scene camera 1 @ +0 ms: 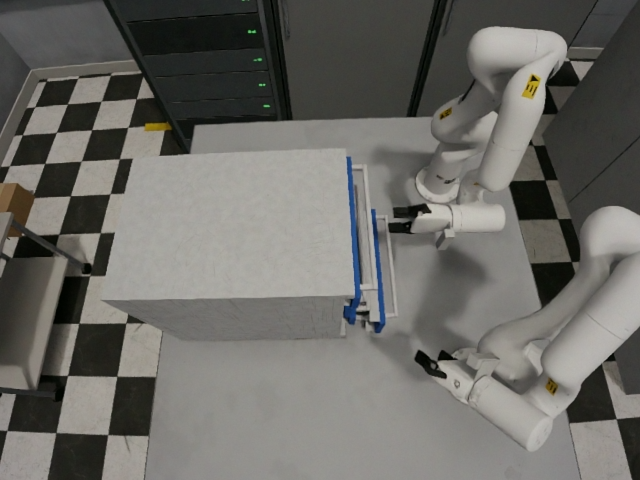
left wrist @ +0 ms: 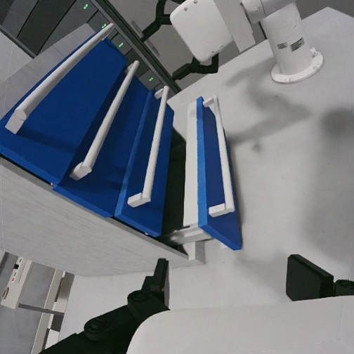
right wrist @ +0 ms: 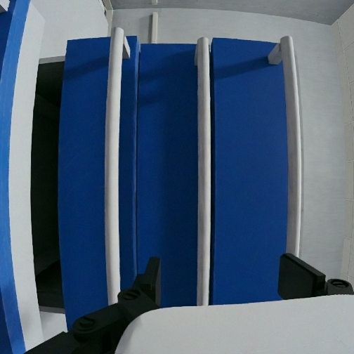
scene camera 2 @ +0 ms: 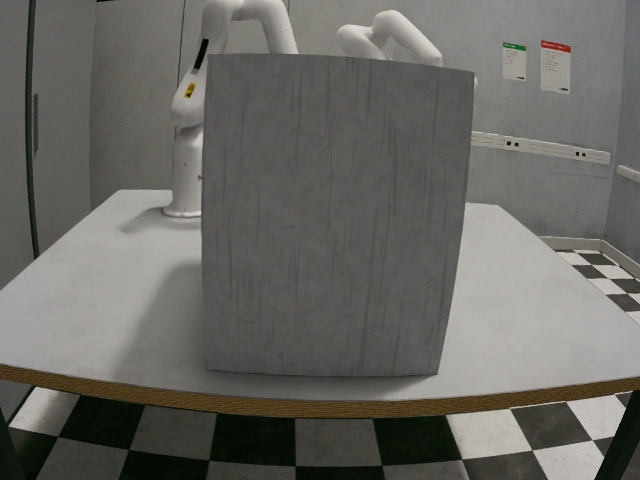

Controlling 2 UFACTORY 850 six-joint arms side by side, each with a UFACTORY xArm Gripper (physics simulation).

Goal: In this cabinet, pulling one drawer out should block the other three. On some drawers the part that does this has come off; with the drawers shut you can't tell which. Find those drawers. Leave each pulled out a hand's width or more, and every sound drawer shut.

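The grey cabinet [scene camera 1: 232, 222] [scene camera 2: 336, 206] [left wrist: 75, 235] has four blue drawers with white bar handles. The bottom drawer [scene camera 1: 378, 268] [left wrist: 211, 150] [right wrist: 5, 150] is pulled out, with a dark gap above it. The third drawer [left wrist: 160, 190] [right wrist: 82, 150] stands slightly proud. The second drawer [left wrist: 115, 155] [right wrist: 170, 150] and top drawer [left wrist: 75, 110] [right wrist: 250, 150] look shut. My right gripper [scene camera 1: 392, 219] [left wrist: 158, 58] [right wrist: 220, 275] is open and empty, back from the fronts and facing the second drawer's handle. My left gripper [scene camera 1: 430, 355] [left wrist: 228, 277] is open and empty, away from the cabinet's front corner.
The cabinet stands on a grey table [scene camera 1: 258, 403] [scene camera 2: 103, 310]. The bottom drawer's handle [scene camera 1: 391, 268] [left wrist: 223, 155] juts farthest from the front. A dark server rack [scene camera 1: 199, 36] stands behind the table, and a cart [scene camera 1: 31, 315] stands at the left of scene camera 1.
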